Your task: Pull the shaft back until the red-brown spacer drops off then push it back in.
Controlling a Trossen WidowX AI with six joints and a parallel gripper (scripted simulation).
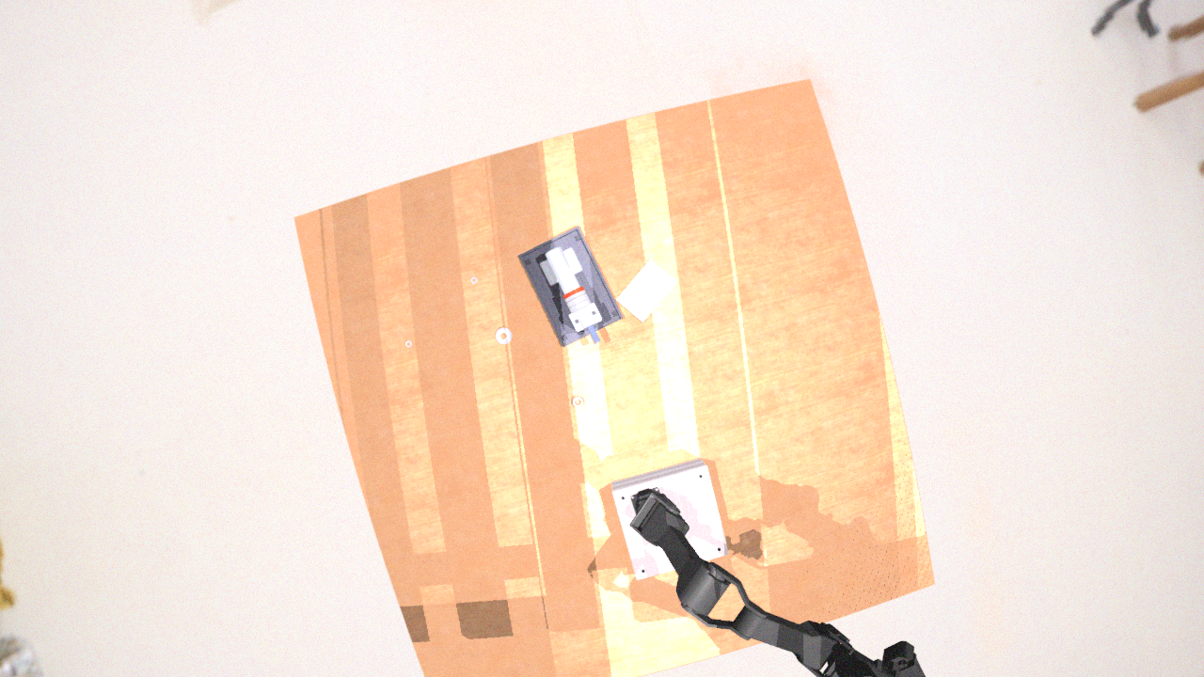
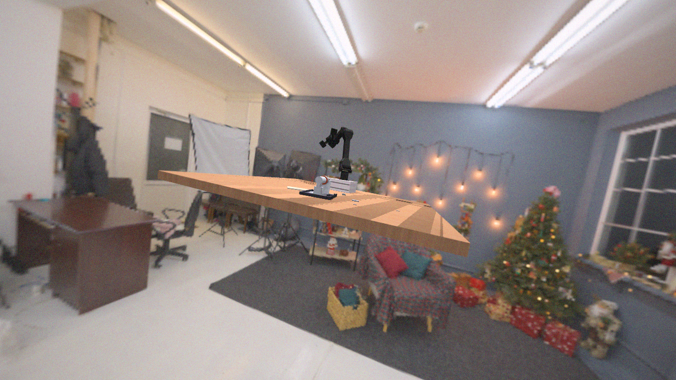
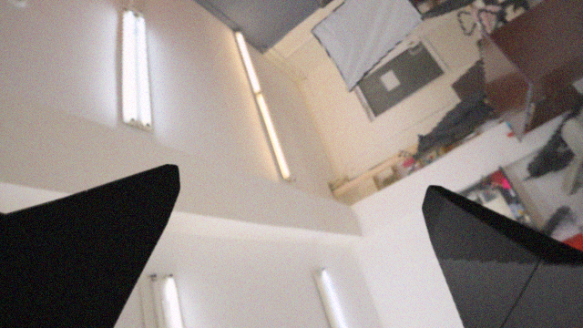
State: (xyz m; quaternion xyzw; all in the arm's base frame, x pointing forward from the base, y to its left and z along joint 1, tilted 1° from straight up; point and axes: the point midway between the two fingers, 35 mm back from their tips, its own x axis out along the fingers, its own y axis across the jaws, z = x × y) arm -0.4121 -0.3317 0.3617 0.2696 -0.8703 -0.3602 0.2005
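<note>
My gripper tip is 900 mm short of the dark grey shaft, 370 mm to the right of it and 360 mm above it. From my gripper tip the other things lie so: red-brown spacer: 920 mm ahead, 370 mm to the left, 360 mm below; then cream flat block: 880 mm ahead, 440 mm below, 210 mm to the left.
</note>
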